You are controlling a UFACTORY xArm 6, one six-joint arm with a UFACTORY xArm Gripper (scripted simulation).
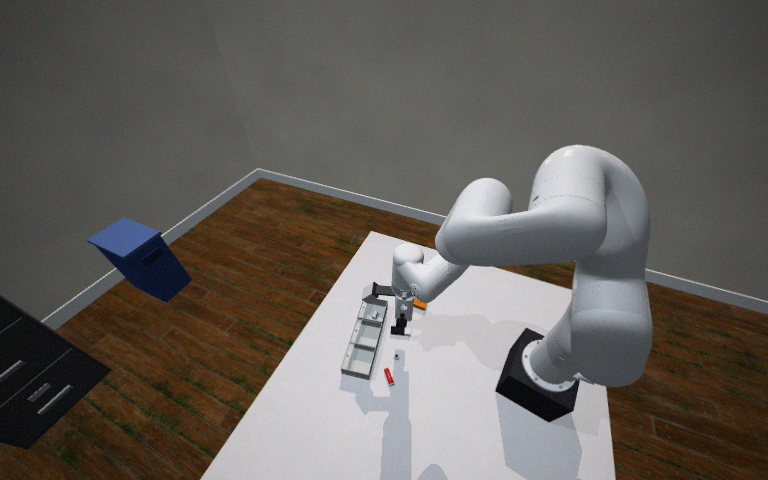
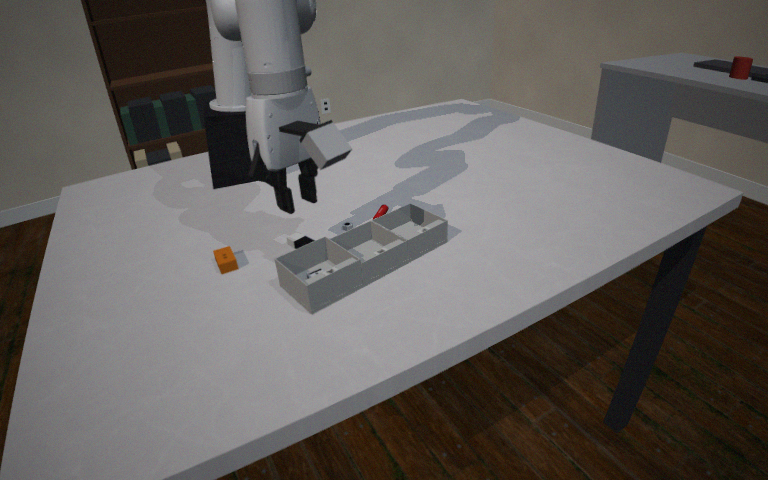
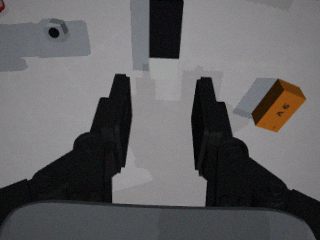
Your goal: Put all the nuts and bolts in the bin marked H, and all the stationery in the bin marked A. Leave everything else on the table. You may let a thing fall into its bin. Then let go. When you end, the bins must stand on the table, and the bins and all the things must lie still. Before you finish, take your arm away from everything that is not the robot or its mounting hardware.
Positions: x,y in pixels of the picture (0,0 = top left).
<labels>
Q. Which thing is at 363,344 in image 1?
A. A grey three-compartment bin tray.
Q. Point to a grey three-compartment bin tray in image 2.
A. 358,257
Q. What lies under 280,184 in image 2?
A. My gripper.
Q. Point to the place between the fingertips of my gripper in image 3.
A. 162,96
</labels>
